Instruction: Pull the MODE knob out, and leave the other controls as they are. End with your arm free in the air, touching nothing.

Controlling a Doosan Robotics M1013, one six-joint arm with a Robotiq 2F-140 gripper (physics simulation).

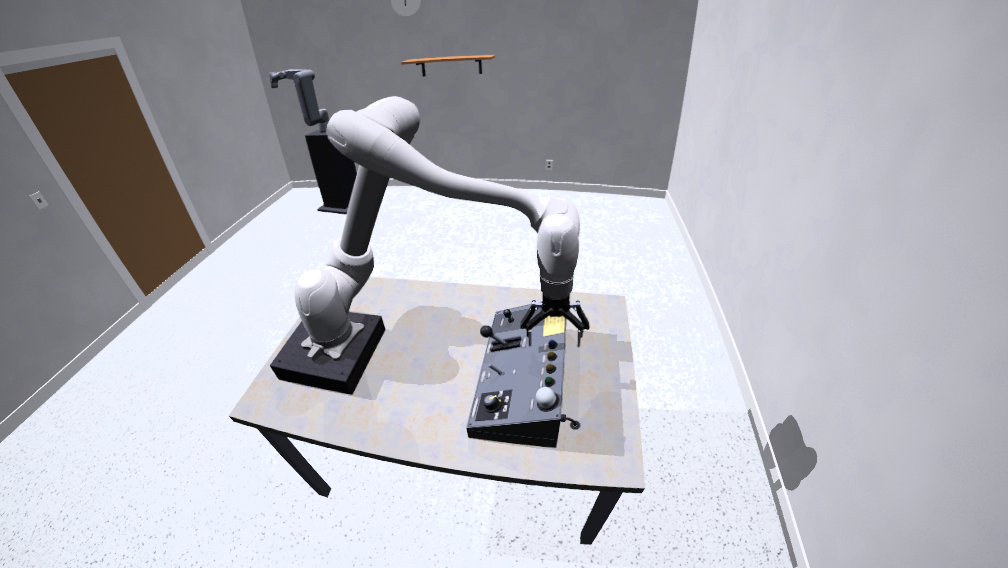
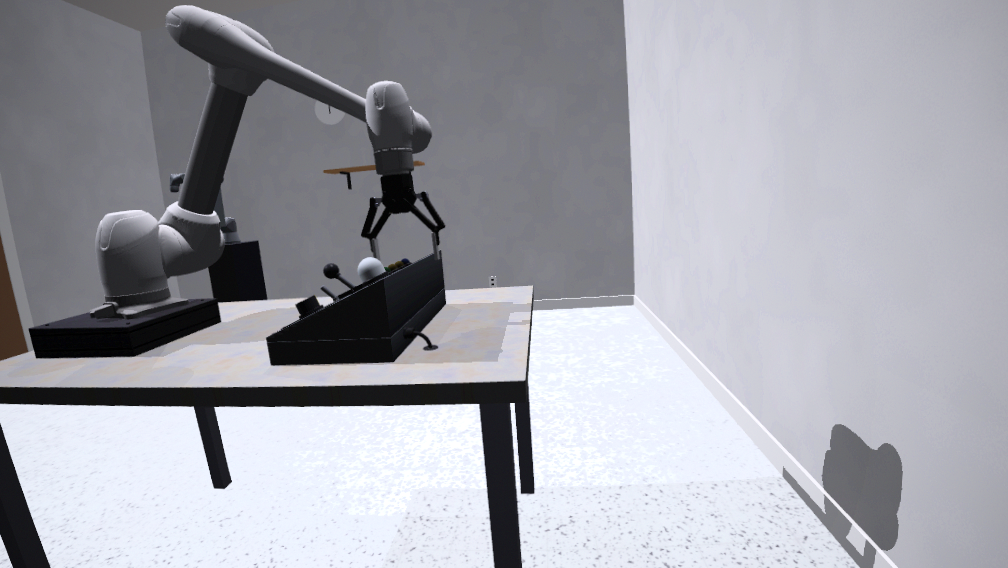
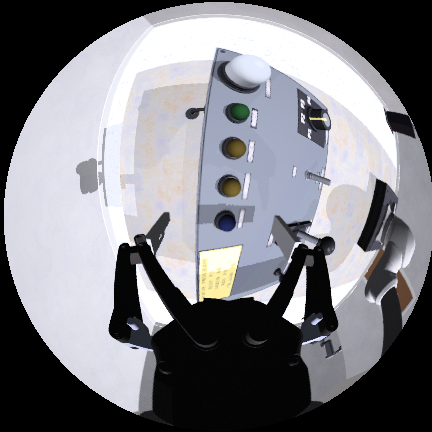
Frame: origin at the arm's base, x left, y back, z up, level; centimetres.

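Seen in the pictures: gripper, fingertip midpoint: [image 1: 554, 343] [image 2: 407, 262] [image 3: 221, 222]; arm's base at its link origin: [image 1: 333, 337] [image 2: 141, 310] [image 3: 384, 224].
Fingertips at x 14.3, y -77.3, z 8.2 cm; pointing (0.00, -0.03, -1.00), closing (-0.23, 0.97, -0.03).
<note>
Pixels of each thing's top centre, then the offset from my fingertips to it. "spot": a spot on its surface instead.
- small dark knob at its top centre: [image 3: 283, 283] [image 1: 509, 310] dx +13.0, dy +18.7, dz -2.5 cm
- rotary knob at its top centre: [image 3: 326, 117] [image 2: 306, 296] [image 1: 490, 397] dx -22.5, dy +12.7, dz -3.2 cm
- blue button at a spot on its surface: [image 3: 226, 221] spot: dx -0.7, dy +0.4, dz +0.8 cm
- ball-topped lever at its top centre: [image 3: 331, 251] [image 2: 330, 263] [image 1: 485, 327] dx +0.2, dy +22.3, dz +0.6 cm
- toggle at its top centre: [image 3: 325, 181] [image 2: 328, 285] [image 1: 494, 364] dx -10.8, dy +15.6, dz -3.1 cm
- white dome at a spot on its surface: [image 3: 250, 71] spot: dx -19.1, dy -2.2, dz +3.1 cm
- green button at a spot on its surface: [image 3: 240, 112] spot: dx -13.8, dy -1.8, dz +0.9 cm
- yellow note at a spot on its surface: [image 3: 218, 270] [image 1: 554, 323] spot: dx +9.8, dy +2.2, dz -1.0 cm
- hooked part at a spot on its surface: [image 2: 428, 347] [image 1: 573, 425] spot: dx -17.1, dy -11.4, dz -15.7 cm
The sloped grey control panel [image 1: 521, 373] [image 2: 352, 321] [image 3: 270, 150] stands on the table. No MODE label is readable. A small dark knob [image 1: 507, 312] [image 3: 279, 273] sits at the panel's far corner, and a rotary knob [image 1: 491, 402] [image 2: 307, 304] [image 3: 320, 120] with a pale pointer sits at the near end. My gripper [image 1: 555, 340] [image 2: 406, 255] [image 3: 221, 222] is open and empty, pointing down at the panel's far end. Its fingers stand either side of the blue button [image 3: 226, 221], low by the panel. Whether a finger touches the panel is unclear.
A ball-topped lever [image 1: 486, 330] [image 2: 331, 270] [image 3: 326, 244] stands near one finger. A toggle [image 1: 496, 369] [image 3: 317, 177], white dome [image 1: 545, 397] [image 2: 369, 268] [image 3: 250, 71], green button [image 3: 240, 112], two amber buttons and a yellow note [image 1: 554, 325] [image 3: 218, 270] are on the panel. A hooked part [image 1: 574, 424] [image 2: 428, 347] sticks out sideways.
</note>
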